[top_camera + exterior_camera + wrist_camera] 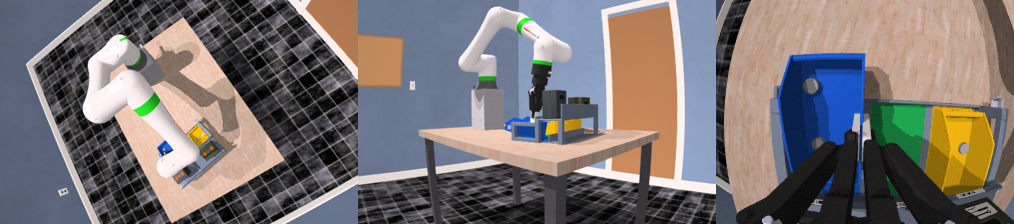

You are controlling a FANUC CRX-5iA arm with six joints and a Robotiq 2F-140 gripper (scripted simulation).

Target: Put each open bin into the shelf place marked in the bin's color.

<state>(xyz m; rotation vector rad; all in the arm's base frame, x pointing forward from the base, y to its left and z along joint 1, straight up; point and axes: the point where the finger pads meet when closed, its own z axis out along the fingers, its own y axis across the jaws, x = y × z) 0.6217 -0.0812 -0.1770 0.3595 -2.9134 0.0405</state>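
Now: hand 50 mm to the left of the blue bin and 40 mm above it. Also, from my hand: yellow bin 190 mm to the left, 50 mm below, 10 mm ahead; dark box 160 mm ahead, 60 mm above, 10 mm to the right.
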